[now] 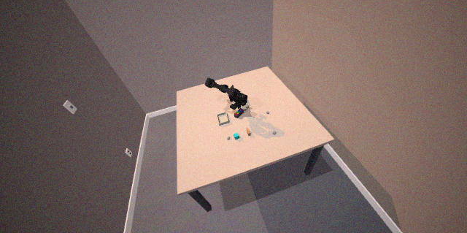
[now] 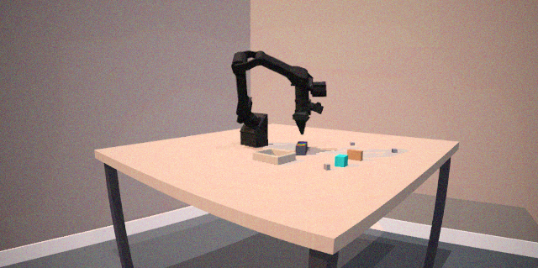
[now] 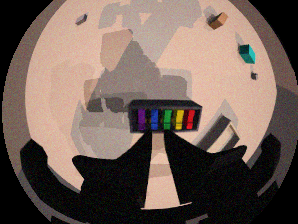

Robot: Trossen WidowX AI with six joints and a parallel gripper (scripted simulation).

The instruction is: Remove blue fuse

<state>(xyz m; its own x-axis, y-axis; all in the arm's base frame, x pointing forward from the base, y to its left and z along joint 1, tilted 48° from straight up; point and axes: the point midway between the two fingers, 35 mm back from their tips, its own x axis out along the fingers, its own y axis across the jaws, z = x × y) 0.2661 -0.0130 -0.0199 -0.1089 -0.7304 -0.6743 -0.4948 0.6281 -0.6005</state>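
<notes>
Right now my gripper tip is 50 mm above the blue fuse. Round my gripper tip: teal cube: 260 mm ahead, 130 mm to the right, 60 mm below; then shallow tray: 190 mm to the right, 70 mm below.
</notes>
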